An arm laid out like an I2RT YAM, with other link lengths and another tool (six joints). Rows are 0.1 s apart.
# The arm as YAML. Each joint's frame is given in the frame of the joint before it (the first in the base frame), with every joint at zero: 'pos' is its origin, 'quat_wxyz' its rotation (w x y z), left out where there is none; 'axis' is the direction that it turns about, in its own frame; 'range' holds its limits. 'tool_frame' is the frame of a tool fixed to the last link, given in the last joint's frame.
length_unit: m
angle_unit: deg
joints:
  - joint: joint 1
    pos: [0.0, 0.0, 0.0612]
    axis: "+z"
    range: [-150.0, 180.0]
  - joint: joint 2
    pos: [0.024, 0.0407, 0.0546]
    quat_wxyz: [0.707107, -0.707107, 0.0, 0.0]
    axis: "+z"
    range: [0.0, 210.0]
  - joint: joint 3
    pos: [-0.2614, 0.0, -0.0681]
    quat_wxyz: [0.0, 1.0, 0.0, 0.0]
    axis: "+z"
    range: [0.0, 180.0]
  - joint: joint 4
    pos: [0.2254, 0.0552, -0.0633]
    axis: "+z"
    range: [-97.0, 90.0]
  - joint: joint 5
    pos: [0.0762, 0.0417, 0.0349]
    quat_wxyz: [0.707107, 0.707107, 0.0, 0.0]
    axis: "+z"
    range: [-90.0, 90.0]
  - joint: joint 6
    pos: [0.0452, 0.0, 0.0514]
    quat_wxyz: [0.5, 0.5, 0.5, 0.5]
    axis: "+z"
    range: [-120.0, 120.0]
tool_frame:
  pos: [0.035, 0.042, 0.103]
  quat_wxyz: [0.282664, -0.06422, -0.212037, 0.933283]
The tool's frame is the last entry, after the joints.
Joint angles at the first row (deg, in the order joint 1, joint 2, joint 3, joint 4, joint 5, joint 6):
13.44, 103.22, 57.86, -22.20, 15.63, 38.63
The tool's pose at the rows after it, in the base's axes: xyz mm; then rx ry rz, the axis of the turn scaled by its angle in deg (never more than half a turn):
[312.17 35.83 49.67 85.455 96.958 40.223]
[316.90 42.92 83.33 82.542 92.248 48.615]
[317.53 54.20 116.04 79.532 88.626 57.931]
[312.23 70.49 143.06 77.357 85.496 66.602]
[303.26 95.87 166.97 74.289 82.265 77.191]
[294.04 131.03 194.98 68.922 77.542 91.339]
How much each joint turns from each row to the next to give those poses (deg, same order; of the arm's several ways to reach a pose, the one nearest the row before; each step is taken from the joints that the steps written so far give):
0.00, -5.84, -0.17, -0.22, -0.82, 0.31
0.09, -7.61, -1.09, 1.26, -2.15, -0.17
0.27, -7.09, -0.73, 0.95, -3.72, -0.09
1.27, -6.07, -0.83, 0.73, -3.35, 1.46
2.84, -6.10, -2.30, 3.15, -3.40, 2.45
4.20, -6.05, -3.68, 7.62, -3.76, 3.16

